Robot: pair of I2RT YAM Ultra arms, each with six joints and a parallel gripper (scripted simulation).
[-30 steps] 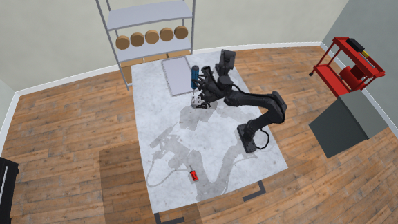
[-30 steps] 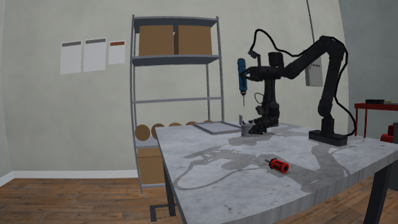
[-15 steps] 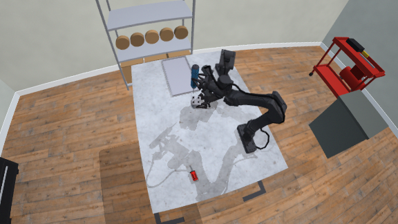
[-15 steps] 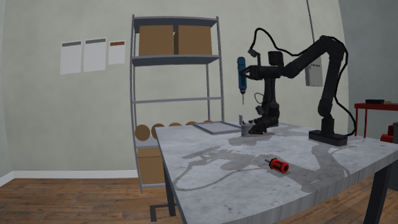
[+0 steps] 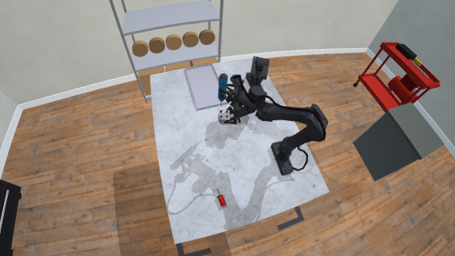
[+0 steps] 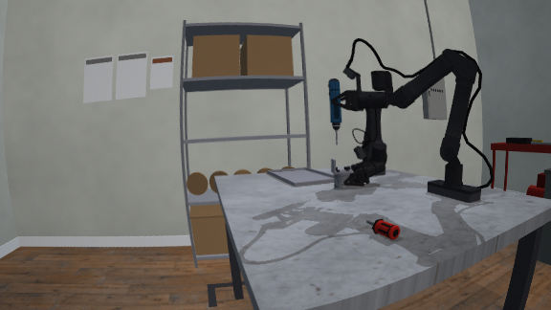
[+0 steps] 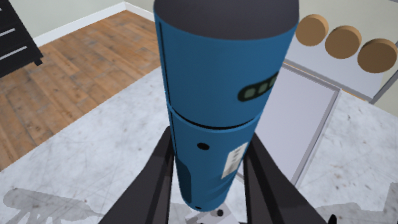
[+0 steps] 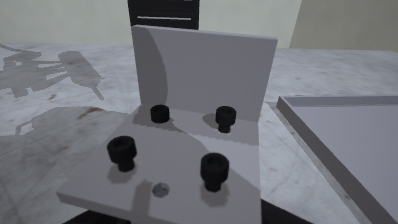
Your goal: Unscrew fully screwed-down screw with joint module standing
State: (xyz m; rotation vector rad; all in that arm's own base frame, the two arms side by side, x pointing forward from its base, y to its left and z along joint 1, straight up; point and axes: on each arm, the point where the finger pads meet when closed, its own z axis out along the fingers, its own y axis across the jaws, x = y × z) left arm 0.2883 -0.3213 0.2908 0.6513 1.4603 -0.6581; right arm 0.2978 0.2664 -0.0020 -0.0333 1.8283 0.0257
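Right now my right hand is right at the joint module. From my right hand the other things lie so: screw 20 mm ahead, 10 mm to the left, 40 mm above; grey bracket 50 mm above; bit 20 mm ahead, 10 mm to the left, 160 mm above.
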